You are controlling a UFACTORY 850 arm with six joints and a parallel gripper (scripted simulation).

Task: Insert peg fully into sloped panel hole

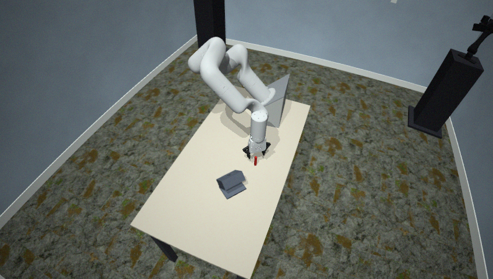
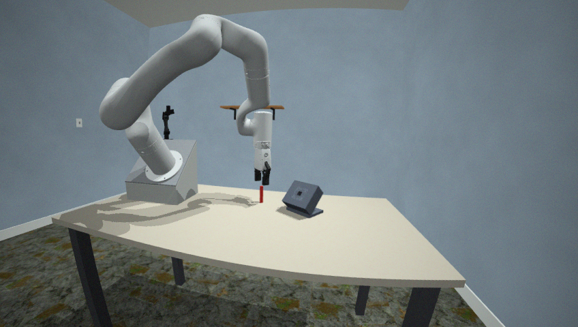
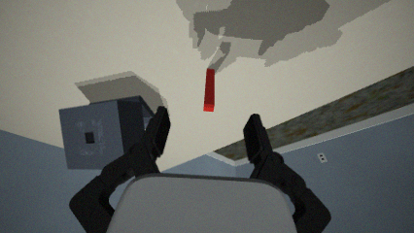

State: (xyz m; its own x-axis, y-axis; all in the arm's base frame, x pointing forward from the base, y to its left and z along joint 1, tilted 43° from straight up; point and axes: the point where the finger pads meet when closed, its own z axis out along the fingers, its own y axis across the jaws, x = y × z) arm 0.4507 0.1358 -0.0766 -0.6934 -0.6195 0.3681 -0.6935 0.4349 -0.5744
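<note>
Now: the red peg 7 cm below my hand. From my hand the other things lie so: grey base plate (22 cm ahead, 4 cm to the right, 10 cm below).
</note>
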